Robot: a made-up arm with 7 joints. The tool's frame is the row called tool.
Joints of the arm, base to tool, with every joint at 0 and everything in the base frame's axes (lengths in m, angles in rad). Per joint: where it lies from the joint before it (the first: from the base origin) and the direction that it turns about. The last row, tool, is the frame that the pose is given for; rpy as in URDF.
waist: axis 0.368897 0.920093 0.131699 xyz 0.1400 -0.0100 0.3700
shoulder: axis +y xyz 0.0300 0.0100 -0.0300
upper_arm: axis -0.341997 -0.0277 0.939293 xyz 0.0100 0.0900 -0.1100
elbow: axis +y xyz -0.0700 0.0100 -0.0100
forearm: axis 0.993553 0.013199 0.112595 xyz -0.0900 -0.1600 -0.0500
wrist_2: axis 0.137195 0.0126 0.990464 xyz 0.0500 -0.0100 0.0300
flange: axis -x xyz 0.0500 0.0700 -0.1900
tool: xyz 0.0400 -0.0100 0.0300 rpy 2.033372 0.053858 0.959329
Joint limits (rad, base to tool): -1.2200..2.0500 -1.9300..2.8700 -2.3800..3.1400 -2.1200..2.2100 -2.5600..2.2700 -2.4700..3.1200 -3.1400..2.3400
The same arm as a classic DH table. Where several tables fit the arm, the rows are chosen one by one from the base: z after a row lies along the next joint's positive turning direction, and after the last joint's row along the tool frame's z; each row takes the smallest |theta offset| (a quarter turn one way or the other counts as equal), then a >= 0, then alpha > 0; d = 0 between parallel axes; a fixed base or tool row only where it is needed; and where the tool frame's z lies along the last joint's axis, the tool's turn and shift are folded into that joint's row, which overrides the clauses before.
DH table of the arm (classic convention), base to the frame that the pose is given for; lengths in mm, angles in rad. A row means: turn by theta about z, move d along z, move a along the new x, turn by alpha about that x. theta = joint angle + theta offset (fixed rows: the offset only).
base (fixed): theta0 -0.3813, d 364.3, a 133.7, alpha -1.4387
waist: theta0 1.2534, d 89.6, a 38.3, alpha -0.4025
shoulder: theta0 1.5645, d 54.4, a 28.2, alpha -1.5985
upper_arm: theta0 0.0000, d -92.3, a 69.2, alpha 1.5985
elbow: theta0 -1.3345, d -148.3, a 39.5, alpha 1.5576
forearm: theta0 1.5612, d -48.3, a -10.9, alpha -1.3202
wrist_2: theta0 -0.0121, d -166.0, a 72.4, alpha -1.7084
flange: theta0 0.8621, d -128.1, a -29.4, alpha -2.3731
tool (fixed): theta0 0.9698, d -16.6, a 0.0, alpha 0.0000
Joint limits (rad, base to tool): -1.2200..2.0500 -1.9300..2.8700 -2.3800..3.1400 -2.1200..2.2100 -2.5600..2.2700 -2.4700..3.1200 -3.1400..2.3400

